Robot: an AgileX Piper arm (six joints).
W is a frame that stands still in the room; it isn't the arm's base.
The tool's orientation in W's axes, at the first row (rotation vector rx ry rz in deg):
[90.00 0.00 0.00]
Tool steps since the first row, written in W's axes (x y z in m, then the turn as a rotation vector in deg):
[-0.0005 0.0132 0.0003 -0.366 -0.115 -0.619]
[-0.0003 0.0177 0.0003 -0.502 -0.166 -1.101]
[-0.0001 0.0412 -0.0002 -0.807 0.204 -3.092]
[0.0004 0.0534 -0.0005 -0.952 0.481 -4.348]
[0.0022 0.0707 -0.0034 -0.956 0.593 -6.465]
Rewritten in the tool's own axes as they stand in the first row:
[-0.0005 0.0003 -0.0132 -0.366 -0.619 0.115]
[-0.0003 0.0003 -0.0177 -0.502 -1.101 0.166]
[-0.0001 -0.0002 -0.0412 -0.807 -3.092 -0.204]
[0.0004 -0.0005 -0.0534 -0.952 -4.348 -0.481]
[0.0022 -0.0034 -0.0707 -0.956 -6.465 -0.593]

